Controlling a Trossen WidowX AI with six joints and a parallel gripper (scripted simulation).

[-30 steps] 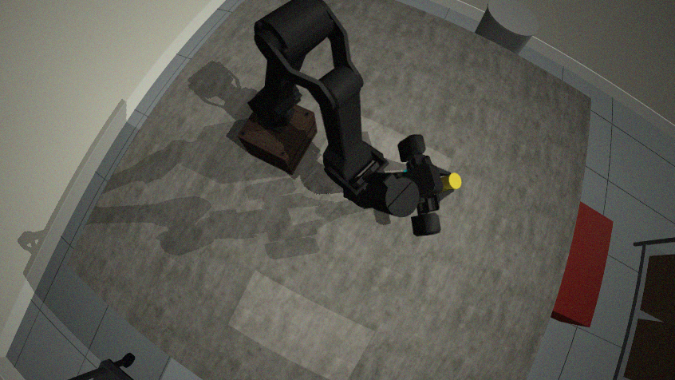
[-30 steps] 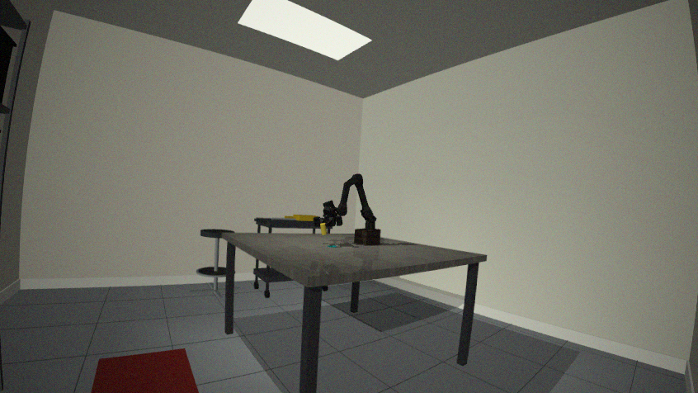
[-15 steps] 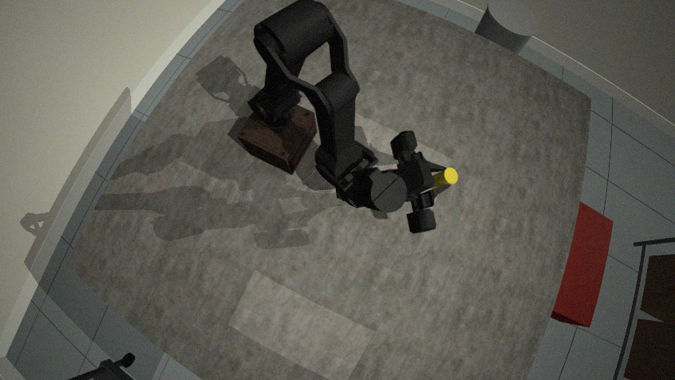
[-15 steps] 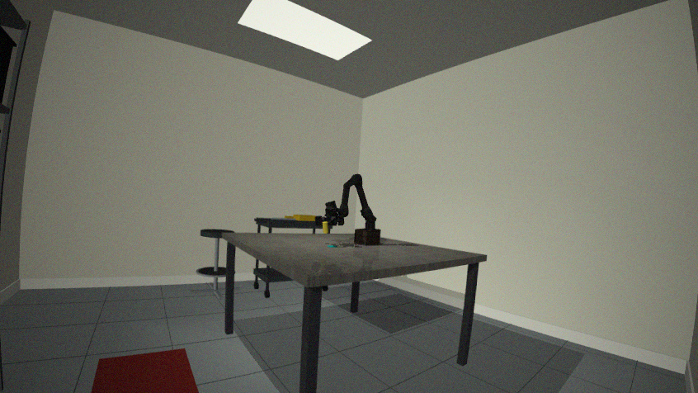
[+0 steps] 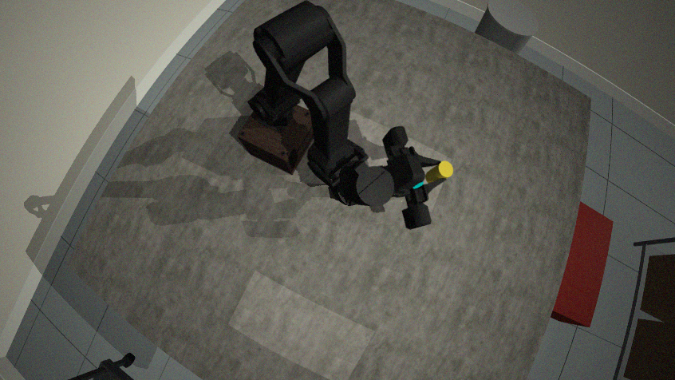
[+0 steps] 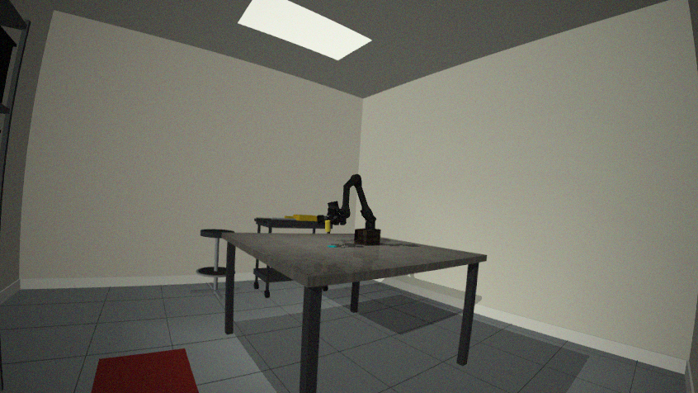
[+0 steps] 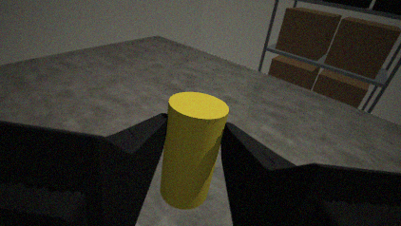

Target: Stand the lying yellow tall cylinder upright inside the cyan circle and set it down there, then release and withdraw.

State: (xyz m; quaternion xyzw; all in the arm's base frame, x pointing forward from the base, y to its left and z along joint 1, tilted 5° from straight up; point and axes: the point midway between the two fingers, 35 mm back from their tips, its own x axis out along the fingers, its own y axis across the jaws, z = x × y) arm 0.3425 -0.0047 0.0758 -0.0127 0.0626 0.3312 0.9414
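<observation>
My gripper tip is 40 mm past the cyan circle, 10 mm to the right of it and 150 mm above it. Also, from my gripper tip: yellow cylinder 20 mm below.
</observation>
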